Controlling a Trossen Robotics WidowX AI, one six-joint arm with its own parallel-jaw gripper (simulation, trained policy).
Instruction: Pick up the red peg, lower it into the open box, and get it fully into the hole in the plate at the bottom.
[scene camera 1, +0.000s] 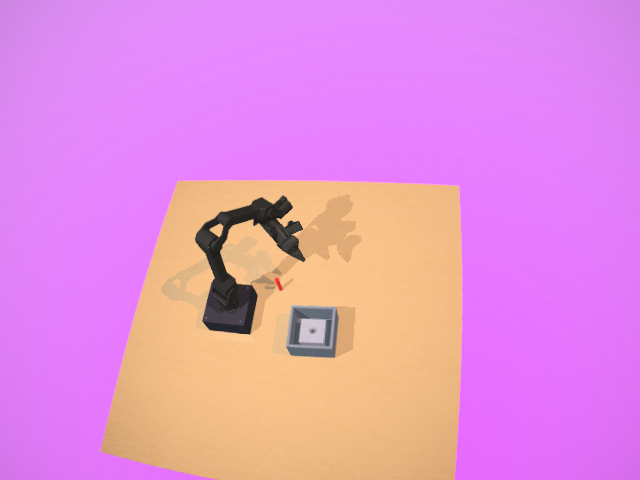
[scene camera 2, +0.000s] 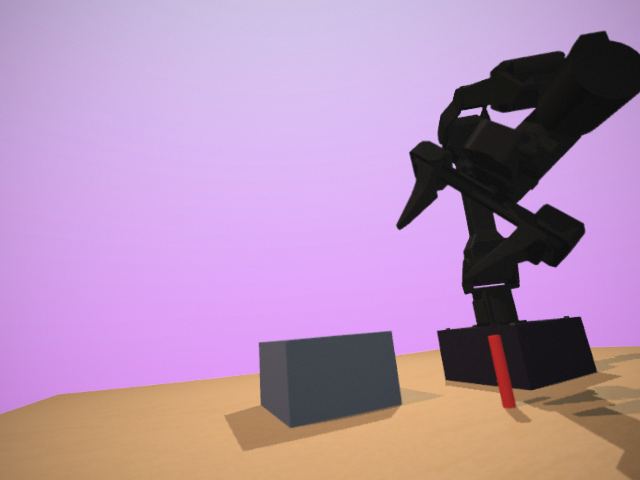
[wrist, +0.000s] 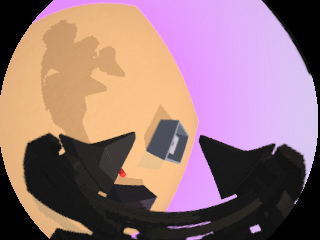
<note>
The pictures show: my gripper, a red peg, a grey box and a pale plate.
My gripper is seen too in scene camera 1 and in the wrist view.
</note>
